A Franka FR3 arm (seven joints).
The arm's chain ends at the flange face. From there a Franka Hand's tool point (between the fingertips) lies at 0.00 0.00 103.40 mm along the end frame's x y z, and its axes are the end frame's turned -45 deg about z.
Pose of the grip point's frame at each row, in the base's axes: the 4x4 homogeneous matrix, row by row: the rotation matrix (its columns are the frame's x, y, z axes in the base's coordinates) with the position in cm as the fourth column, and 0 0 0 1 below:
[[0.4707 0.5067 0.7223 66.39], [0.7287 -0.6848 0.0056 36.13], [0.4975 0.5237 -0.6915 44.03], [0 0 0 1]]
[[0.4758 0.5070 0.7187 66.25], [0.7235 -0.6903 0.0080 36.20], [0.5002 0.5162 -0.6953 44.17], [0 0 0 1]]
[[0.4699 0.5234 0.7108 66.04], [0.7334 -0.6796 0.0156 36.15], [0.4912 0.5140 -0.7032 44.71], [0 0 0 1]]
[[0.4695 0.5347 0.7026 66.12], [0.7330 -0.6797 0.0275 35.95], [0.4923 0.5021 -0.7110 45.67], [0 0 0 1]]
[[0.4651 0.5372 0.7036 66.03], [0.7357 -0.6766 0.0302 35.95], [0.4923 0.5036 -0.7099 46.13], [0 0 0 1]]
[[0.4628 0.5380 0.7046 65.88], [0.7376 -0.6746 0.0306 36.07], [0.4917 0.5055 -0.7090 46.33], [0 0 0 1]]
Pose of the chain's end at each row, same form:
[[0.6911 0.0255 0.7223 58.92], [0.0310 -0.9995 0.0056 36.07], [0.7221 0.0185 -0.6915 51.18], [0 0 0 1]]
[[0.6949 0.0221 0.7187 58.82], [0.0235 -0.9997 0.0080 36.12], [0.7187 0.0113 -0.6953 51.36], [0 0 0 1]]
[[0.7024 0.0378 0.7108 58.69], [0.0380 -0.9991 0.0156 35.99], [0.7108 0.0161 -0.7032 51.98], [0 0 0 1]]
[[0.7101 0.0461 0.7026 58.86], [0.0377 -0.9989 0.0275 35.67], [0.7031 0.0069 -0.7110 53.02], [0 0 0 1]]
[[0.7087 0.0510 0.7036 58.75], [0.0418 -0.9986 0.0302 35.64], [0.7042 0.0080 -0.7099 53.47], [0 0 0 1]]
[[0.7077 0.0532 0.7046 58.59], [0.0445 -0.9986 0.0306 35.75], [0.7051 0.0098 -0.7090 53.66], [0 0 0 1]]

